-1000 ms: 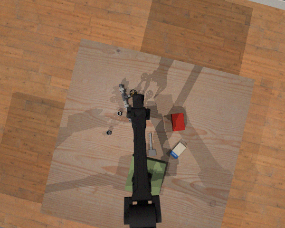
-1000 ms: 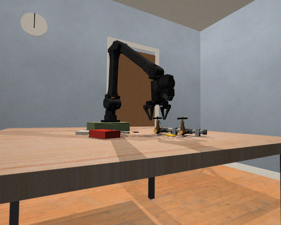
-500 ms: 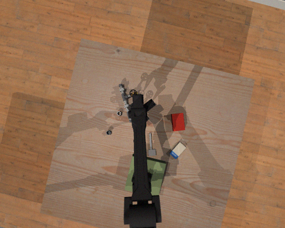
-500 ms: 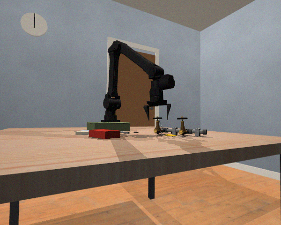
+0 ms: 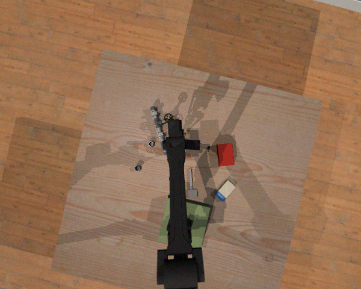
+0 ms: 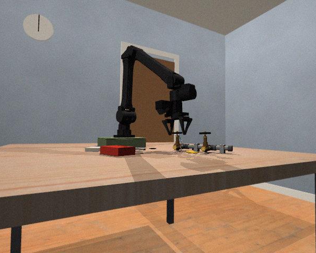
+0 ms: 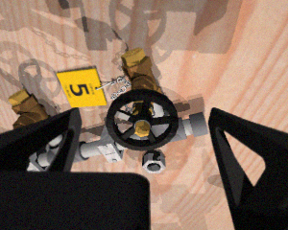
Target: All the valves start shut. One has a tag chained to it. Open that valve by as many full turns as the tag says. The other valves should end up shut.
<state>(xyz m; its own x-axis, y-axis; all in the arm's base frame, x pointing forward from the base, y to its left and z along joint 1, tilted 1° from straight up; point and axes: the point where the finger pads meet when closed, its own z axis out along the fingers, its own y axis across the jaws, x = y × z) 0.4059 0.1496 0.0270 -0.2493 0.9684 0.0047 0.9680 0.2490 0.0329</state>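
Right now the yellow tag is 60 mm ahead of my hand, 40 mm to the left of it and 80 mm below it. Round my hand: grey tool: 200 mm behind, 160 mm to the right, 80 mm below; red block: 20 mm ahead, 280 mm to the right, 70 mm below.
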